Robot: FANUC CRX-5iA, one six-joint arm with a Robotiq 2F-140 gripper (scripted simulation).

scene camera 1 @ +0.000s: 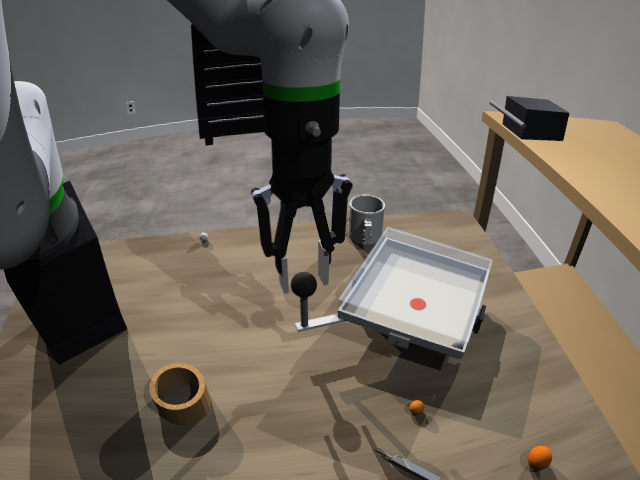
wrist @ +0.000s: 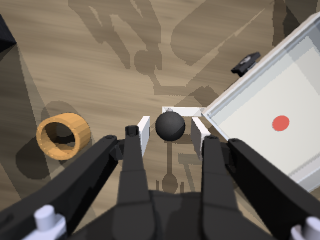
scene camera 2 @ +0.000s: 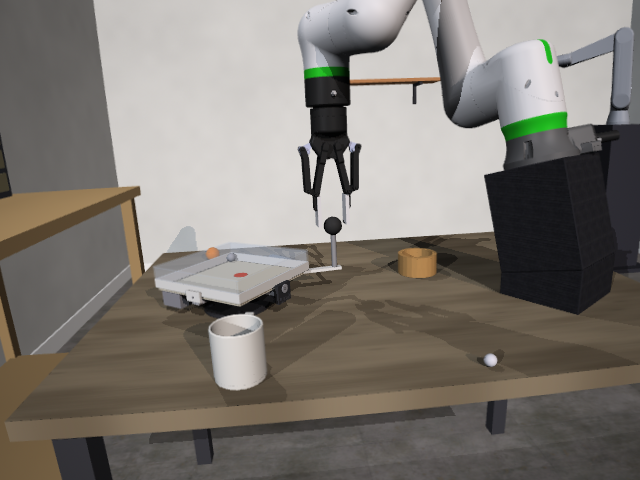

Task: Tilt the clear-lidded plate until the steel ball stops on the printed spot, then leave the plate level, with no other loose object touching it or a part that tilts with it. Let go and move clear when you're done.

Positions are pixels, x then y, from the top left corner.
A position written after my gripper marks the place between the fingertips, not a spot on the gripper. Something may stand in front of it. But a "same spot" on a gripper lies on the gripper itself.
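Scene camera 1 shows my gripper (303, 283), and the wrist view and scene camera 2 show it as well. On my gripper, (wrist: 64, 200) and (scene camera 2: 353, 154) are the same spot. There is a clear-lidded plate too, and on that plate (wrist: 265, 108) and (scene camera 2: 268, 255) are one and the same spot.
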